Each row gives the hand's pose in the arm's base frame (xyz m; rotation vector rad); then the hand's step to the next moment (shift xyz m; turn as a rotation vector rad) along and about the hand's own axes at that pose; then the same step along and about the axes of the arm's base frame.
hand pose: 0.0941 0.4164 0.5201 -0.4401 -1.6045 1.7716
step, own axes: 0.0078 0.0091 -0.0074 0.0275 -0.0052 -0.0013
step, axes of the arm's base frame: -0.0030 0.0108 -0.0085 -0.0170 0.0198 0.0103
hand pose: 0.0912 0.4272 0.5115 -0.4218 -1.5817 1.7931
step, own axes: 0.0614 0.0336 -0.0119 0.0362 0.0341 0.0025
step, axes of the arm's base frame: -0.0450 0.0502 -0.0223 -0.0368 0.0225 -0.0249
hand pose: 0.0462 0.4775 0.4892 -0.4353 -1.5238 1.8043
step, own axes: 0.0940 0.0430 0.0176 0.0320 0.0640 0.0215
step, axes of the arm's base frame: -0.0889 0.0523 -0.0186 -0.0557 0.0050 -0.0495
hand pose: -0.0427 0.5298 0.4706 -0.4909 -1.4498 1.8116
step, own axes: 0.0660 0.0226 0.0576 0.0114 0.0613 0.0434
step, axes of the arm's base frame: -0.0898 0.0098 0.0052 -0.0569 -0.0247 -0.0439
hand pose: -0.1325 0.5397 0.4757 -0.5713 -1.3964 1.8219
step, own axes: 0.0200 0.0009 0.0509 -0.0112 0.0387 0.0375
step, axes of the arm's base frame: -0.0498 -0.0155 0.0165 -0.0320 -0.0362 -0.0264
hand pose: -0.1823 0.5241 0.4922 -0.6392 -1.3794 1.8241
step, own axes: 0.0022 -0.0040 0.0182 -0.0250 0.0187 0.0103
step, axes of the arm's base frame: -0.0141 -0.0082 0.0093 0.0021 -0.0286 -0.0160
